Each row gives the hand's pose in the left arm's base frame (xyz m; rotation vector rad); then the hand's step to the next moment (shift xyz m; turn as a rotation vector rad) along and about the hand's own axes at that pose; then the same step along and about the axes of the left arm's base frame.
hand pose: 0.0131 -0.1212 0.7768 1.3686 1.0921 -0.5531
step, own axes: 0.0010 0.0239 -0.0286 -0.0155 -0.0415 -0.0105
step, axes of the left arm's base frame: 0.0125 0.0317 0.0152 -0.0451 -0.0019 -0.0056
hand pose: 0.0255 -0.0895 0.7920 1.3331 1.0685 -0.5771
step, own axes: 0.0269 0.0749 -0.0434 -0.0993 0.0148 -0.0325
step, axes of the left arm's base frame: 0.0632 0.0626 0.0176 -0.0406 0.0114 0.0967
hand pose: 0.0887 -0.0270 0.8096 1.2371 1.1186 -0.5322
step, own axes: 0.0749 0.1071 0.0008 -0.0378 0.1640 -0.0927
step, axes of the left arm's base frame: 0.1200 0.0491 -0.0162 0.0861 0.1265 0.1163
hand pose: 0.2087 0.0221 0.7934 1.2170 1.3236 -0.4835
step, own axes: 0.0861 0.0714 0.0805 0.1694 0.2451 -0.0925
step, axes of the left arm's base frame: 0.1203 -0.0135 -0.0658 0.2093 0.2281 -0.0386
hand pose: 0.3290 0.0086 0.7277 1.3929 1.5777 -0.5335
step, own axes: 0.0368 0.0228 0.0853 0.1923 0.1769 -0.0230
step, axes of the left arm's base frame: 0.0543 -0.0436 -0.0656 0.1720 0.1661 -0.1077
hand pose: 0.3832 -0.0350 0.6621 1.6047 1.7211 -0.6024
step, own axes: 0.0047 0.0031 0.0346 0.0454 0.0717 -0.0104
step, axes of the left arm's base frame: 0.0092 -0.0221 -0.0256 0.0692 0.0467 -0.0185
